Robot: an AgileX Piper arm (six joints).
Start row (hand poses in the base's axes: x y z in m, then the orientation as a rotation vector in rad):
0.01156 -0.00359 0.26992 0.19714 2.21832 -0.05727
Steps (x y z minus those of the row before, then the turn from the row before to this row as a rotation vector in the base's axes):
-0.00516 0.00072 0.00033 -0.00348 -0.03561 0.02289
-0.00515 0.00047 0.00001 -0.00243 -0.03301 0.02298
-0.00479 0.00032 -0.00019 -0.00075 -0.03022 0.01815
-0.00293 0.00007 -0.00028 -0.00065 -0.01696 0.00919
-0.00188 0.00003 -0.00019 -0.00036 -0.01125 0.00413
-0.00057 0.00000 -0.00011 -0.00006 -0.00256 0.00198
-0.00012 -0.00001 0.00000 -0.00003 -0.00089 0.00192
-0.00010 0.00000 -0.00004 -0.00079 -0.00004 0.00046
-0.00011 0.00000 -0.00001 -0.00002 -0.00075 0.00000
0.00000 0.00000 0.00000 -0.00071 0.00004 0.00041
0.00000 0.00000 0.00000 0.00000 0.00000 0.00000
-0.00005 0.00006 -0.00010 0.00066 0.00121 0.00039
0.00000 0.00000 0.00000 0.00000 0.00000 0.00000
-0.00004 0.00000 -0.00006 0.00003 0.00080 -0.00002
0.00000 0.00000 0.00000 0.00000 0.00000 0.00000
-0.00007 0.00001 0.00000 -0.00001 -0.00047 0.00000
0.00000 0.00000 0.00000 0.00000 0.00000 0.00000
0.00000 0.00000 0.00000 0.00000 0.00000 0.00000
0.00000 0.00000 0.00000 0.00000 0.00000 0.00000
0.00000 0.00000 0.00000 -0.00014 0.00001 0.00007
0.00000 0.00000 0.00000 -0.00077 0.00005 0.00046
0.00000 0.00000 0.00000 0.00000 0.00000 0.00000
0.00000 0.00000 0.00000 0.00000 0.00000 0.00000
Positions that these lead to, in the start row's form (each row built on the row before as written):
0.00640 -0.00287 0.27025 0.16958 2.18448 -0.04475
0.00125 -0.00240 0.27026 0.14287 2.15305 -0.03144
-0.00354 -0.00208 0.27007 0.12263 2.12397 -0.01948
-0.00647 -0.00201 0.26979 0.11228 2.10752 -0.01365
-0.00835 -0.00198 0.26960 0.10756 2.09649 -0.01090
-0.00892 -0.00198 0.26949 0.10541 2.09403 -0.00963
-0.00904 -0.00199 0.26949 0.10337 2.09324 -0.00845
-0.00914 -0.00199 0.26945 0.10241 2.09320 -0.00900
-0.00925 -0.00199 0.26944 0.10239 2.09245 -0.00898
-0.00925 -0.00199 0.26944 0.10153 2.09249 -0.00948
-0.00925 -0.00199 0.26944 0.10153 2.09249 -0.00948
-0.00930 -0.00193 0.26934 0.10154 2.09373 -0.00862
-0.00930 -0.00193 0.26934 0.10154 2.09373 -0.00862
-0.00934 -0.00193 0.26928 0.10159 2.09453 -0.00864
-0.00934 -0.00193 0.26928 0.10159 2.09453 -0.00864
-0.00941 -0.00192 0.26928 0.10158 2.09406 -0.00863
-0.00941 -0.00192 0.26928 0.10158 2.09406 -0.00863
-0.00941 -0.00192 0.26928 0.10158 2.09406 -0.00863
-0.00941 -0.00192 0.26928 0.10158 2.09406 -0.00863
-0.00941 -0.00192 0.26928 0.10142 2.09407 -0.00873
-0.00941 -0.00192 0.26928 0.10047 2.09412 -0.00926
-0.00941 -0.00192 0.26928 0.10047 2.09412 -0.00926
-0.00941 -0.00192 0.26928 0.10047 2.09412 -0.00926

